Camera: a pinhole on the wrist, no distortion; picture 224 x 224 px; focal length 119.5 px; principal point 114.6 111.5 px. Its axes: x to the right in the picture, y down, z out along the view. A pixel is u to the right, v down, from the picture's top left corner.
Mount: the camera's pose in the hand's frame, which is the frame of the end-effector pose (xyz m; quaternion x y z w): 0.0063 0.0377 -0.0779 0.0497 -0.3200 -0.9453 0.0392
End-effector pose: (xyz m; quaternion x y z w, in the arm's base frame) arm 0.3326 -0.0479 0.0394 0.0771 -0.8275 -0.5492 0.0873
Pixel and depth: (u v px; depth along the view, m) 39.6 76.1 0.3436
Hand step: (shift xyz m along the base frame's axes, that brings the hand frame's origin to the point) -0.2149 0.2259 0.2753
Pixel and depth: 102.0 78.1 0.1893
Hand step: -0.0169 0.1115 0.1648
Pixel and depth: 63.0 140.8 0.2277
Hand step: -0.1141 0.1644 0.0801
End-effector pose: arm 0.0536 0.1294 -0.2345 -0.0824 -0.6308 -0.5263 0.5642
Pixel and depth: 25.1 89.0 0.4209
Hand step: 0.0345 0.2099 0.4764
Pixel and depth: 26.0 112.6 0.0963
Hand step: 0.0462 0.0149 0.1117
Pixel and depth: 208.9 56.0 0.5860
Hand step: 0.4578 0.6442 -0.0726
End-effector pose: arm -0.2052 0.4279 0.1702 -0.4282 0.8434 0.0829 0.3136
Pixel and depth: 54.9 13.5 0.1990
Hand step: -0.2686 0.1289 -0.0725
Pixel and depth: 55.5 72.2 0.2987
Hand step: -0.2403 0.1610 -0.1936
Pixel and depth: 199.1 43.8 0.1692
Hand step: -0.1023 0.2127 0.0644
